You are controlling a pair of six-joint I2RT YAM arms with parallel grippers.
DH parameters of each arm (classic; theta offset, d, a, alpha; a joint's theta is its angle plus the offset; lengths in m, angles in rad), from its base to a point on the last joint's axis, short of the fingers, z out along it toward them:
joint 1: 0 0.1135 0.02 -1.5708
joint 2: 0 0 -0.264 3.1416
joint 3: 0.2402 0 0.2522 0
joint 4: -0.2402 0 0.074 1.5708
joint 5: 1.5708 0 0 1.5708
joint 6: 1.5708 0.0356 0 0
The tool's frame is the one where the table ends.
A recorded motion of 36 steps. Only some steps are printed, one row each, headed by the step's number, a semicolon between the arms.
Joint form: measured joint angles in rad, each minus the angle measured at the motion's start. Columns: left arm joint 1, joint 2, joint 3, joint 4, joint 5, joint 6; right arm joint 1, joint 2, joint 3, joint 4, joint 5, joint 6.
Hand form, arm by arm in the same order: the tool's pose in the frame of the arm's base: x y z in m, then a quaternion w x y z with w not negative. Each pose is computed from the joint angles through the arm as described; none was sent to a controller.
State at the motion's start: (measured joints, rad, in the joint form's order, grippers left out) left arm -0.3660 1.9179 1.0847 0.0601 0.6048 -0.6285; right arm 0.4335 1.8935 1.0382 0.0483 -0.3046 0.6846
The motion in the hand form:
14: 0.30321 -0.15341 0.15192 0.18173 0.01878 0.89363 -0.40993; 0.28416 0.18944 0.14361 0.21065 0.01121 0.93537 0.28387
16: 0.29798 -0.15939 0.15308 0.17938 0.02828 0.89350 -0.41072; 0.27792 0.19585 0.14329 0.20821 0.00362 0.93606 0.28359
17: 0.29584 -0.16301 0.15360 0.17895 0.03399 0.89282 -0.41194; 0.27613 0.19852 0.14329 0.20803 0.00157 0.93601 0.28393
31: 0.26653 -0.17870 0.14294 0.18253 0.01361 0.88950 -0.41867; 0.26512 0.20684 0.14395 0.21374 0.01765 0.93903 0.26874
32: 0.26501 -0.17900 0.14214 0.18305 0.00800 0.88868 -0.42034; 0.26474 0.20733 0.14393 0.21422 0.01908 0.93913 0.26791
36: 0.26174 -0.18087 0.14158 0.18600 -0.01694 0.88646 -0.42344; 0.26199 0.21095 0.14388 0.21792 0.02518 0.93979 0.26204
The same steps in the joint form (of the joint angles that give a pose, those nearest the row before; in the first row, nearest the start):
14: -0.0442 -0.1846 -0.2170 0.0038 -0.0168 0.0164; 0.1304 -0.1453 -0.1476 -0.0710 0.0717 -0.0126
16: -0.0671 -0.1946 -0.2239 0.0034 -0.0217 0.0160; 0.1572 -0.1499 -0.1541 -0.0702 0.0813 -0.0057
17: -0.0797 -0.1968 -0.2255 0.0069 -0.0236 0.0156; 0.1671 -0.1499 -0.1545 -0.0683 0.0854 -0.0015
31: -0.1709 -0.2353 -0.3445 0.1534 -0.0996 -0.1079; 0.2132 -0.1659 -0.1678 -0.0744 0.1549 0.0534
32: -0.1747 -0.2373 -0.3536 0.1682 -0.1053 -0.1240; 0.2155 -0.1660 -0.1679 -0.0744 0.1591 0.0572
36: -0.1881 -0.2434 -0.3723 0.2056 -0.1358 -0.1862; 0.2319 -0.1659 -0.1675 -0.0751 0.1865 0.0767

